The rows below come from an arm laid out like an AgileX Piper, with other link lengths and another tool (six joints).
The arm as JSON. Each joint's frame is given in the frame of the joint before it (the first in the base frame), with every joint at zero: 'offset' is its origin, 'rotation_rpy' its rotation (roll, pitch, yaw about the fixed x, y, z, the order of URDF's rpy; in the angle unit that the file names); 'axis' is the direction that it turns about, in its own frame. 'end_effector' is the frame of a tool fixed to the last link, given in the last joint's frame.
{
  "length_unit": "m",
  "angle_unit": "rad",
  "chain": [
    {
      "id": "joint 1",
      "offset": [
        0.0,
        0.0,
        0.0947
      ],
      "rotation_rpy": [
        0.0,
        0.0,
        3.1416
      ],
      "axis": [
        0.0,
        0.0,
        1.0
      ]
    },
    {
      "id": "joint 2",
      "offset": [
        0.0,
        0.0,
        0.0
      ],
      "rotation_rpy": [
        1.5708,
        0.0,
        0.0
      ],
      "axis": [
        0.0,
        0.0,
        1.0
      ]
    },
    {
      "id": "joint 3",
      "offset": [
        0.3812,
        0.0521,
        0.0
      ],
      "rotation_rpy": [
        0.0,
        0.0,
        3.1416
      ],
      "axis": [
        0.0,
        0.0,
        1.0
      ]
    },
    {
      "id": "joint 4",
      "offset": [
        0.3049,
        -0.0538,
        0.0
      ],
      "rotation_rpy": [
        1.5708,
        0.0,
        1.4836
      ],
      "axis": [
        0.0,
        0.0,
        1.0
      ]
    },
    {
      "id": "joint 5",
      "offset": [
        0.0,
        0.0,
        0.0
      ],
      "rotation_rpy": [
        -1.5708,
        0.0,
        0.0
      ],
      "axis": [
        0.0,
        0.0,
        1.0
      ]
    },
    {
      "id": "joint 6",
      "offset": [
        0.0,
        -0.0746,
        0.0
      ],
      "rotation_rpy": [
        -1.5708,
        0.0,
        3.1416
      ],
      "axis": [
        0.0,
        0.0,
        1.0
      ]
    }
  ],
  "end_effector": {
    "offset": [
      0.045,
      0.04,
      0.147
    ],
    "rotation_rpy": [
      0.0,
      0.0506,
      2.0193
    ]
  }
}
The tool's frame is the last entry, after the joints.
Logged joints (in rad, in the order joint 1, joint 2, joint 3, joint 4, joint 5, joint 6), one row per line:
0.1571, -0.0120, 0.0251, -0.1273, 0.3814, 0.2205
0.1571, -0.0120, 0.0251, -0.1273, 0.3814, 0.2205
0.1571, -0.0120, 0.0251, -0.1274, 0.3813, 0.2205
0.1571, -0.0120, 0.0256, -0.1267, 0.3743, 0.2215
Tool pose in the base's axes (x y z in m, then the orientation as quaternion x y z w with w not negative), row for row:
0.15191, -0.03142, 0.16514, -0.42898, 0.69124, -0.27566, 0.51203
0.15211, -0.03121, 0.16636, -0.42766, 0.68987, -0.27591, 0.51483
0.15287, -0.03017, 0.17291, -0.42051, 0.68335, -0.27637, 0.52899
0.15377, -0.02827, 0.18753, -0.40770, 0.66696, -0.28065, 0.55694
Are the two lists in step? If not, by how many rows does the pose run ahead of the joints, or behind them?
The pose runs 2 rows ahead of the joints: the pose in row i belongs to the joints in row i + 2.
